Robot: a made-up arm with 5 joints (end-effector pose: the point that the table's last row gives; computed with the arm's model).
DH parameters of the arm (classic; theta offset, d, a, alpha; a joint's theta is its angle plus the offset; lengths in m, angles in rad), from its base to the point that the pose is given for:
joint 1: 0 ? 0 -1.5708
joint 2: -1.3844 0 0.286 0
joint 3: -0.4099 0 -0.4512 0
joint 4: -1.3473 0 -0.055 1.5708
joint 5: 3.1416 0.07 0 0
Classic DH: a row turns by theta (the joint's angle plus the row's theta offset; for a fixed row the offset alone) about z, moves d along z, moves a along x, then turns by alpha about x.
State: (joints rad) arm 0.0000 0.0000 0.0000 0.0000 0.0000
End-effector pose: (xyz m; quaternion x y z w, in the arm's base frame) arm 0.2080 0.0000 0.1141 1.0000 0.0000 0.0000 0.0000
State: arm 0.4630 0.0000 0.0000 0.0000 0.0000
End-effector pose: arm 0.1861 0.0929 0.1141 0.9733 0.2294 0.0000 0.0000
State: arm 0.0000 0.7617 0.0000 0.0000 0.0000
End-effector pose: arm -0.0075 0.0000 0.0338 0.9284 0.0000 -0.3717 0.0000
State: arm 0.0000 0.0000 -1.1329 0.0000 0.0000
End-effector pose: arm 0.5806 0.0000 0.5482 0.8438 0.0000 0.5366 0.0000
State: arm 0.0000 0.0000 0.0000 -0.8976 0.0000
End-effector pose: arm 0.2420 0.0000 0.1834 0.9010 0.0000 0.4339 0.0000
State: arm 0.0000 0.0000 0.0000 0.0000 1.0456
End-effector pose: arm 0.2080 0.0000 0.1141 0.8664 -0.4993 0.0000 0.0000
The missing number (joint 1, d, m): 0.343
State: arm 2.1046 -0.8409 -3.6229 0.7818 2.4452
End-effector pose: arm 0.3604 -0.6098 0.6129 0.2631 -0.0452 0.6239 0.7345
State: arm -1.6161 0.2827 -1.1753 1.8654 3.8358
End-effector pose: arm -0.0230 -0.5072 0.3151 -0.8088 -0.3569 -0.2079 0.4187
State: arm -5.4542 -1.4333 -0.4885 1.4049 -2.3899
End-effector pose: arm 0.1284 0.1401 0.6455 -0.0373 0.9661 0.1816 0.1798
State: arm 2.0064 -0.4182 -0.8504 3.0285 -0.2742
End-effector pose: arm -0.1287 0.2765 0.5450 0.2659 0.5791 -0.4993 0.5871
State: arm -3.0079 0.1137 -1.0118 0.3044 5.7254
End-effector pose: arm -0.5706 -0.0767 0.3930 0.3241 -0.8997 -0.0616 0.2860
